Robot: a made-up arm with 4 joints. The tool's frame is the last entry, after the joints. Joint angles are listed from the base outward.
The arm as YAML. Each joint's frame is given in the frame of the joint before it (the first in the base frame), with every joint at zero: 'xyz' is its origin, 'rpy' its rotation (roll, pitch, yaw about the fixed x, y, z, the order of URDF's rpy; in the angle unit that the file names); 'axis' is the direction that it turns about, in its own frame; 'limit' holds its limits. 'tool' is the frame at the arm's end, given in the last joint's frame.
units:
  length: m
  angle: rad
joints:
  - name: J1
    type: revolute
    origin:
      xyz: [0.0, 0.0, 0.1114]
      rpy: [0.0, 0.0, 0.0]
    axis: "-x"
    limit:
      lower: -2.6
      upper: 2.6
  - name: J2
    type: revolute
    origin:
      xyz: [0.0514, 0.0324, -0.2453]
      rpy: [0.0, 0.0, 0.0]
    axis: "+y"
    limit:
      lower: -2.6
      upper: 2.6
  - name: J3
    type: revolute
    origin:
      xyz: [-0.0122, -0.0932, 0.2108]
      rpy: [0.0, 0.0, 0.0]
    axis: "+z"
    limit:
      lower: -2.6
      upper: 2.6
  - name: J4
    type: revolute
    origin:
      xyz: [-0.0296, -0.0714, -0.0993]
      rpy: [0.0, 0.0, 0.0]
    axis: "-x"
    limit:
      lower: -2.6
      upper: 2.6
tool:
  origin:
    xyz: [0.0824, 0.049, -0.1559]
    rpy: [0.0, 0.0, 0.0]
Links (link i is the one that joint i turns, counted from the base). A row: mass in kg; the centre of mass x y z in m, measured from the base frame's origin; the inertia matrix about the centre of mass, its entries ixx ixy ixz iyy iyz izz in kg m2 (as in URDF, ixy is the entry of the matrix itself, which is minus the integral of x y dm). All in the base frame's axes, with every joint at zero. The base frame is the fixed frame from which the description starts. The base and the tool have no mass.
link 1: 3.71; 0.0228 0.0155 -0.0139; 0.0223 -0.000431 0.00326 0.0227 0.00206 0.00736
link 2: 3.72; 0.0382 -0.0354 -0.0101; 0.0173 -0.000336 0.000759 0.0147 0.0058 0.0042
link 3: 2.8; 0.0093 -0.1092 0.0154; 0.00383 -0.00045 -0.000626 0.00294 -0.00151 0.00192
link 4: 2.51; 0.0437 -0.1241 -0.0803; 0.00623 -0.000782 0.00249 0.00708 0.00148 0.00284
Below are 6 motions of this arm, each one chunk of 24 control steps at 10 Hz.
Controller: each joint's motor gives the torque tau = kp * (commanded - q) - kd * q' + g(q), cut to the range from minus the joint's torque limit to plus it. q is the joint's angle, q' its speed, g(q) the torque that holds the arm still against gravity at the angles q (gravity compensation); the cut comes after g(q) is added. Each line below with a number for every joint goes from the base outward.
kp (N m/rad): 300 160 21 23
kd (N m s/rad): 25 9.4 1.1 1
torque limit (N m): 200 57 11 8.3
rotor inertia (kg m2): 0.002 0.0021 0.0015 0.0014
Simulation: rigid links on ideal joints. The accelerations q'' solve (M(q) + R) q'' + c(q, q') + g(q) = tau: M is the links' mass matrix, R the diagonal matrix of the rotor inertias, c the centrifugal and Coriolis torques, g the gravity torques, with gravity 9.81 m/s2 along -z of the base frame. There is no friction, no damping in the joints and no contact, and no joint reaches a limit. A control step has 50 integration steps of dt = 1/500 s. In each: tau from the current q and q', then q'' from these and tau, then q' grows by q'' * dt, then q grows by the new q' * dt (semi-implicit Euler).
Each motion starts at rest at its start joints. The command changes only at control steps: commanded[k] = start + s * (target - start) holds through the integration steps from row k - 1 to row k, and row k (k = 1, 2, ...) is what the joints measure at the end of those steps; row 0 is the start. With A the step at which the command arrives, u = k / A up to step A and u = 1 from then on. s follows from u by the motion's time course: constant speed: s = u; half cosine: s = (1 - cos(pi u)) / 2; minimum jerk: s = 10 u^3 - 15 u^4 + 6 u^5; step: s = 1 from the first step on.
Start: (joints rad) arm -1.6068 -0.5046 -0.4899 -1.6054
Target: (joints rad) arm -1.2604 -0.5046 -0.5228 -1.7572
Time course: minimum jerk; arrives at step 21
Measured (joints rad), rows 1 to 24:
1: -1.6066 -0.5046 -0.4899 -1.6056
2: -1.6049 -0.5046 -0.4901 -1.6065
3: -1.6005 -0.5046 -0.4904 -1.6090
4: -1.5924 -0.5046 -0.4911 -1.6132
5: -1.5800 -0.5045 -0.4921 -1.6194
6: -1.5632 -0.5045 -0.4934 -1.6276
7: -1.5423 -0.5044 -0.4952 -1.6376
8: -1.5176 -0.5044 -0.4973 -1.6491
9: -1.4900 -0.5043 -0.4997 -1.6617
10: -1.4604 -0.5043 -0.5023 -1.6750
11: -1.4299 -0.5043 -0.5051 -1.6886
12: -1.3995 -0.5043 -0.5079 -1.7019
13: -1.3703 -0.5043 -0.5107 -1.7145
14: -1.3433 -0.5043 -0.5133 -1.7259
15: -1.3195 -0.5043 -0.5157 -1.7358
16: -1.2996 -0.5043 -0.5177 -1.7438
17: -1.2839 -0.5043 -0.5194 -1.7499
18: -1.2726 -0.5044 -0.5207 -1.7540
19: -1.2655 -0.5044 -0.5217 -1.7563
20: -1.2620 -0.5045 -0.5222 -1.7572
21: -1.2608 -0.5045 -0.5226 -1.7573
22: -1.2605 -0.5046 -0.5227 -1.7572
23: -1.2604 -0.5046 -0.5228 -1.7572
24: -1.2604 -0.5046 -0.5228 -1.7572

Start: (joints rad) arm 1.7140 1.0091 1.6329 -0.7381
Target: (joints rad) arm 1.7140 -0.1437 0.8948 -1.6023
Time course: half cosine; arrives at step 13
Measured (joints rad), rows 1 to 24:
1: 1.7139 0.9948 1.6235 -0.7503
2: 1.7141 0.9502 1.5938 -0.7866
3: 1.7145 0.8755 1.5439 -0.8452
4: 1.7150 0.7750 1.4772 -0.9227
5: 1.7154 0.6547 1.3978 -1.0145
6: 1.7156 0.5214 1.3103 -1.1151
7: 1.7157 0.3829 1.2200 -1.2188
8: 1.7155 0.2473 1.1323 -1.3196
9: 1.7152 0.1225 1.0525 -1.4118
10: 1.7149 0.0158 0.9853 -1.4900
11: 1.7145 -0.0668 0.9345 -1.5498
12: 1.7142 -0.1202 0.9031 -1.5877
13: 1.7141 -0.1416 0.8928 -1.6014
14: 1.7140 -0.1438 0.8939 -1.6022
15: 1.7140 -0.1437 0.8948 -1.6023
16: 1.7140 -0.1437 0.8948 -1.6023
17: 1.7140 -0.1437 0.8948 -1.6023
18: 1.7140 -0.1437 0.8948 -1.6023
19: 1.7140 -0.1437 0.8948 -1.6023
20: 1.7140 -0.1437 0.8948 -1.6023
21: 1.7140 -0.1437 0.8948 -1.6023
22: 1.7140 -0.1437 0.8948 -1.6023
23: 1.7140 -0.1437 0.8948 -1.6023
24: 1.7140 -0.1437 0.8948 -1.6023

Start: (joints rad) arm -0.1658 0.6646 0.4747 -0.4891
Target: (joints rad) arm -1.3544 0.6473 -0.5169 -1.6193
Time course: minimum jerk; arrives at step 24
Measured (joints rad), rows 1 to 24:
1: -0.1664 0.6646 0.4741 -0.4899
2: -0.1702 0.6645 0.4701 -0.4948
3: -0.1807 0.6642 0.4601 -0.5071
4: -0.2002 0.6638 0.4421 -0.5291
5: -0.2306 0.6633 0.4149 -0.5620
6: -0.2726 0.6627 0.3778 -0.6061
7: -0.3262 0.6619 0.3310 -0.6611
8: -0.3906 0.6610 0.2752 -0.7261
9: -0.4647 0.6600 0.2114 -0.7998
10: -0.5467 0.6589 0.1412 -0.8801
11: -0.6344 0.6577 0.0665 -0.9651
12: -0.7255 0.6564 -0.0108 -1.0525
13: -0.8176 0.6552 -0.0885 -1.1398
14: -0.9080 0.6539 -0.1643 -1.2248
15: -0.9944 0.6527 -0.2362 -1.3051
16: -1.0744 0.6515 -0.3021 -1.3788
17: -1.1461 0.6505 -0.3606 -1.4440
18: -1.2078 0.6495 -0.4101 -1.4993
19: -1.2584 0.6488 -0.4499 -1.5438
20: -1.2974 0.6482 -0.4797 -1.5771
21: -1.3249 0.6478 -0.4998 -1.5997
22: -1.3420 0.6475 -0.5113 -1.6126
23: -1.3505 0.6474 -0.5161 -1.6181
24: -1.3534 0.6473 -0.5169 -1.6192

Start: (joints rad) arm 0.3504 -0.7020 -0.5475 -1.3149
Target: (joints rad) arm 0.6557 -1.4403 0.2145 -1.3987
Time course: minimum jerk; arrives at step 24
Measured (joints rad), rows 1 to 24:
1: 0.3505 -0.7024 -0.5470 -1.3150
2: 0.3515 -0.7053 -0.5440 -1.3153
3: 0.3542 -0.7127 -0.5361 -1.3163
4: 0.3592 -0.7261 -0.5219 -1.3180
5: 0.3670 -0.7465 -0.5006 -1.3205
6: 0.3778 -0.7742 -0.4717 -1.3239
7: 0.3915 -0.8091 -0.4354 -1.3281
8: 0.4081 -0.8506 -0.3923 -1.3330
9: 0.4271 -0.8979 -0.3433 -1.3385
10: 0.4482 -0.9499 -0.2896 -1.3445
11: 0.4707 -1.0052 -0.2326 -1.3509
12: 0.4942 -1.0623 -0.1738 -1.3574
13: 0.5179 -1.1196 -0.1147 -1.3638
14: 0.5412 -1.1756 -0.0571 -1.3701
15: 0.5635 -1.2288 -0.0024 -1.3760
16: 0.5841 -1.2776 0.0479 -1.3814
17: 0.6026 -1.3210 0.0925 -1.3861
18: 0.6185 -1.3580 0.1305 -1.3901
19: 0.6315 -1.3879 0.1612 -1.3933
20: 0.6415 -1.4105 0.1844 -1.3957
21: 0.6485 -1.4260 0.2002 -1.3973
22: 0.6528 -1.4351 0.2095 -1.3983
23: 0.6549 -1.4392 0.2135 -1.3986
24: 0.6556 -1.4401 0.2145 -1.3987

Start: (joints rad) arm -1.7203 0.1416 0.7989 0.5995
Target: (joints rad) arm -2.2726 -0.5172 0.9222 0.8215
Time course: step
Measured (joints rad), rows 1 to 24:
1: -2.1087 -0.4162 0.9280 0.7953
2: -2.2359 -0.5175 0.9035 0.8078
3: -2.2643 -0.5185 0.9218 0.8174
4: -2.2708 -0.5171 0.9258 0.8202
5: -2.2722 -0.5172 0.9224 0.8213
6: -2.2725 -0.5173 0.9219 0.8215
7: -2.2726 -0.5172 0.9222 0.8215
8: -2.2726 -0.5172 0.9222 0.8215
9: -2.2726 -0.5172 0.9222 0.8215
10: -2.2726 -0.5172 0.9222 0.8215
11: -2.2726 -0.5172 0.9222 0.8215
12: -2.2726 -0.5172 0.9222 0.8215
13: -2.2726 -0.5172 0.9222 0.8215
14: -2.2726 -0.5172 0.9222 0.8215
15: -2.2726 -0.5172 0.9222 0.8215
16: -2.2726 -0.5172 0.9222 0.8215
17: -2.2726 -0.5172 0.9222 0.8215
18: -2.2726 -0.5172 0.9222 0.8215
19: -2.2726 -0.5172 0.9222 0.8215
20: -2.2726 -0.5172 0.9222 0.8215
21: -2.2726 -0.5172 0.9222 0.8215
22: -2.2726 -0.5172 0.9222 0.8215
23: -2.2726 -0.5172 0.9222 0.8215
24: -2.2726 -0.5172 0.9222 0.8215

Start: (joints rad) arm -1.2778 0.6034 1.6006 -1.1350
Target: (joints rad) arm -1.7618 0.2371 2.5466 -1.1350
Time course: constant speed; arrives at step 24
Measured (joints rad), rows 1 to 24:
1: -1.2920 0.5903 1.6364 -1.1348
2: -1.3110 0.5754 1.6771 -1.1346
3: -1.3308 0.5602 1.7168 -1.1345
4: -1.3509 0.5449 1.7563 -1.1345
5: -1.3711 0.5296 1.7958 -1.1344
6: -1.3912 0.5143 1.8353 -1.1344
7: -1.4114 0.4991 1.8747 -1.1344
8: -1.4315 0.4838 1.9142 -1.1343
9: -1.4517 0.4685 1.9536 -1.1343
10: -1.4718 0.4532 1.9931 -1.1343
11: -1.4920 0.4379 2.0325 -1.1342
12: -1.5122 0.4226 2.0719 -1.1342
13: -1.5323 0.4073 2.1114 -1.1342
14: -1.5525 0.3920 2.1508 -1.1342
15: -1.5726 0.3767 2.1902 -1.1341
16: -1.5928 0.3615 2.2297 -1.1341
17: -1.6130 0.3462 2.2691 -1.1341
18: -1.6331 0.3309 2.3085 -1.1340
19: -1.6533 0.3156 2.3479 -1.1340
20: -1.6734 0.3003 2.3874 -1.1340
21: -1.6936 0.2850 2.4268 -1.1340
22: -1.7137 0.2697 2.4662 -1.1339
23: -1.7339 0.2545 2.5056 -1.1339
24: -1.7541 0.2392 2.5450 -1.1339

